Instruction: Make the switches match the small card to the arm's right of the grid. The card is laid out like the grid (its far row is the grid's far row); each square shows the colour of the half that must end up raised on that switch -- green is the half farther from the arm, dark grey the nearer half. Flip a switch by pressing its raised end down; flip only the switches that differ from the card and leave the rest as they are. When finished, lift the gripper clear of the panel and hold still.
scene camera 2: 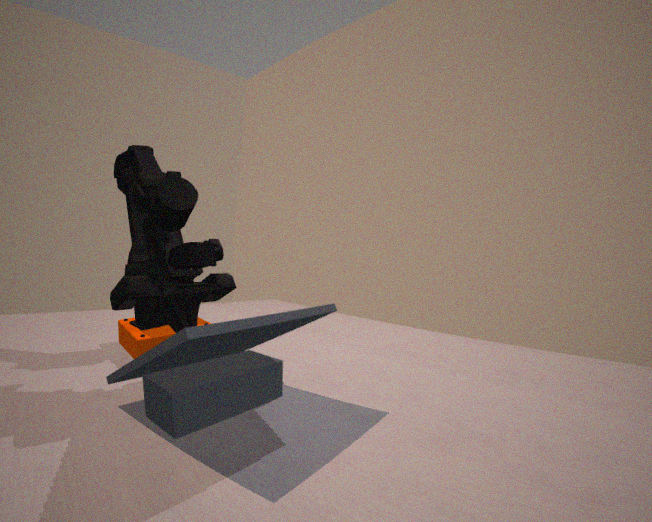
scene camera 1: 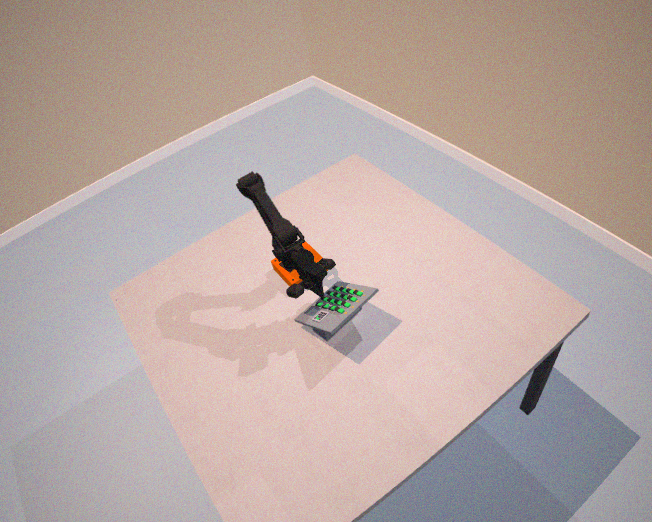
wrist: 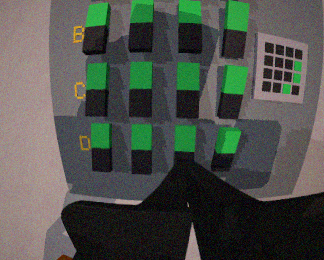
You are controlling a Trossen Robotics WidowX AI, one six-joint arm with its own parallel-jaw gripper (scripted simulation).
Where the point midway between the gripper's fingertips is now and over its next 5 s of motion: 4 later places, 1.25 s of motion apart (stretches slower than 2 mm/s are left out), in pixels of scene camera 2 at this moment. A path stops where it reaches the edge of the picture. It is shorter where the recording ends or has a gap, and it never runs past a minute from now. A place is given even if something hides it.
The gripper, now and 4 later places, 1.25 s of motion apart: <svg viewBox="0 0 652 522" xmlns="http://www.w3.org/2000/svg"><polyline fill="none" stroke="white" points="192,346 174,304 179,341 181,346 180,296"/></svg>
